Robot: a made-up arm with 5 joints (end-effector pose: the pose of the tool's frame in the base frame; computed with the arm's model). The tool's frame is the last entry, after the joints.
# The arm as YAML. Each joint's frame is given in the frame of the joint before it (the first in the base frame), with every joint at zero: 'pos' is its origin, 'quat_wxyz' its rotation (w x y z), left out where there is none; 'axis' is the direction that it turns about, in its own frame. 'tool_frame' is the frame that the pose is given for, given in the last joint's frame.
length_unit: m
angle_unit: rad
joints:
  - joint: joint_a
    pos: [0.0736, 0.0, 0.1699]
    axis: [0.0, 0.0, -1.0]
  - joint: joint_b
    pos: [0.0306, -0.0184, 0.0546]
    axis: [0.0, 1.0, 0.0]
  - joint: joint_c
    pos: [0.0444, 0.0, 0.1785]
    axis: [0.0, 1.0, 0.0]
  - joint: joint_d
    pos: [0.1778, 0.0, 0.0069]
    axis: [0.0, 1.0, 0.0]
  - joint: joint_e
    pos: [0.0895, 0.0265, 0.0]
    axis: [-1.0, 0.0, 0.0]
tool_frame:
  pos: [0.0, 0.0, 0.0]
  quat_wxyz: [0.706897, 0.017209, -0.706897, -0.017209]
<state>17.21 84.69 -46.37 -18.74 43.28</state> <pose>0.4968 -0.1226 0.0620 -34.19 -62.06 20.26</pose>
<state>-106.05 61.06 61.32 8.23 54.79</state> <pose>0.0490 0.0560 0.0502 -25.55 50.09 149.19</pose>
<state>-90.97 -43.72 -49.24 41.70 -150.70</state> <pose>0.0659 -0.0209 0.6312 122.38 77.16 -26.39</pose>
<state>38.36 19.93 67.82 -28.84 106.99</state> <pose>0.2302 -0.1136 0.1231 -31.09 -10.54 64.14</pose>
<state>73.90 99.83 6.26 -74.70 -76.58</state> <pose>0.1459 -0.2213 -0.0691 3.74 -78.24 -135.77</pose>
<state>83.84 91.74 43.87 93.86 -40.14</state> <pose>0.0846 -0.0263 0.1134 53.81 144.27 -50.83</pose>
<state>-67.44 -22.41 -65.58 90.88 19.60</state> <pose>0.1015 0.0884 0.5799 40.17 -84.93 66.28</pose>
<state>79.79 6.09 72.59 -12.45 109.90</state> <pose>0.1120 -0.1673 0.1424 -23.95 1.44 26.92</pose>
